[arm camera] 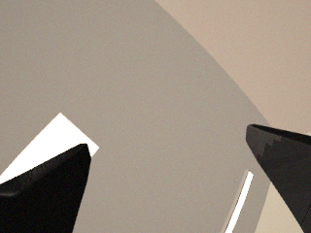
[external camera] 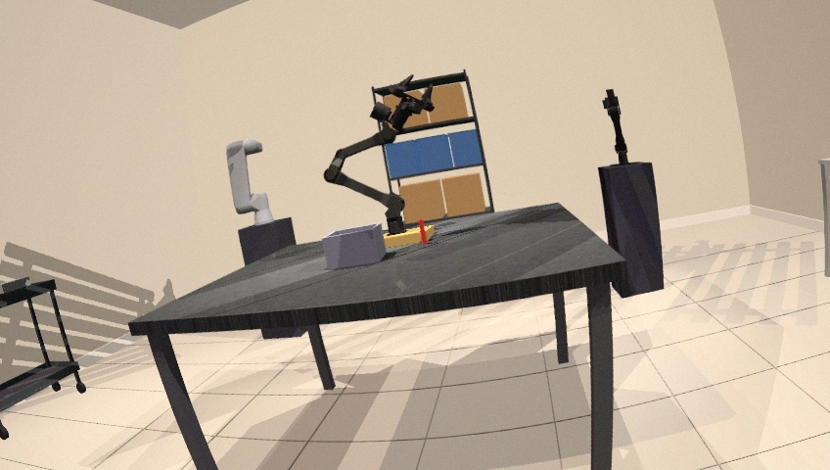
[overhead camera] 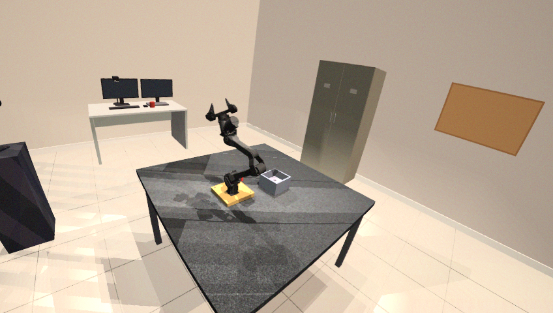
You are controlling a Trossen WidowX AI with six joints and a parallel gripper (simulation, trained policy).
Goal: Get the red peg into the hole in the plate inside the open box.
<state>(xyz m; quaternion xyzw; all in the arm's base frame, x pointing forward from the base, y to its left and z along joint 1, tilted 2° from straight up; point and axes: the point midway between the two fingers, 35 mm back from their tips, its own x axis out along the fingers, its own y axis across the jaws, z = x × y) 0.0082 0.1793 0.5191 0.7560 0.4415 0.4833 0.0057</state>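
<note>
Right now the red peg is 54 cm below my gripper tip, 17 cm ahead of it and 8 cm to the right of it. From my gripper tip the other things lie so: grey box (55 cm below, 32 cm ahead, 27 cm to the right); then pale plate (53 cm below, 32 cm ahead, 27 cm to the right).
</note>
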